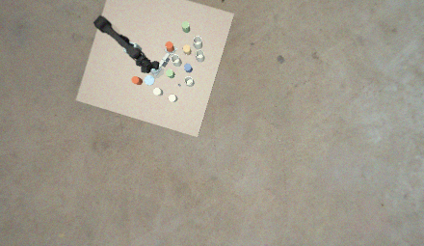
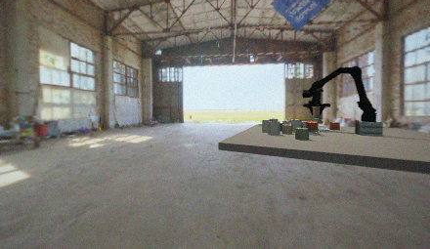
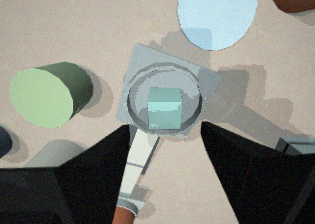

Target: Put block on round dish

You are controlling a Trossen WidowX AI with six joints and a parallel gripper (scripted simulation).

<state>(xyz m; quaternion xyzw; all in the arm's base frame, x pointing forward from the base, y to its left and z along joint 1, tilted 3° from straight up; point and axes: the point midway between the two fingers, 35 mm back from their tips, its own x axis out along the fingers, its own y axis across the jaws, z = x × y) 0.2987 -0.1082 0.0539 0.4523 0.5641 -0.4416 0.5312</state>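
Now: the pale teal block 40 mm below my gripper tip. From my gripper tip the other things lie so: orange cup (150 mm behind, 180 mm to the right, 90 mm below); then balance (20 mm ahead, 120 mm to the left, 90 mm below); then round light-blue dish (50 mm behind, 110 mm to the right, 130 mm below).
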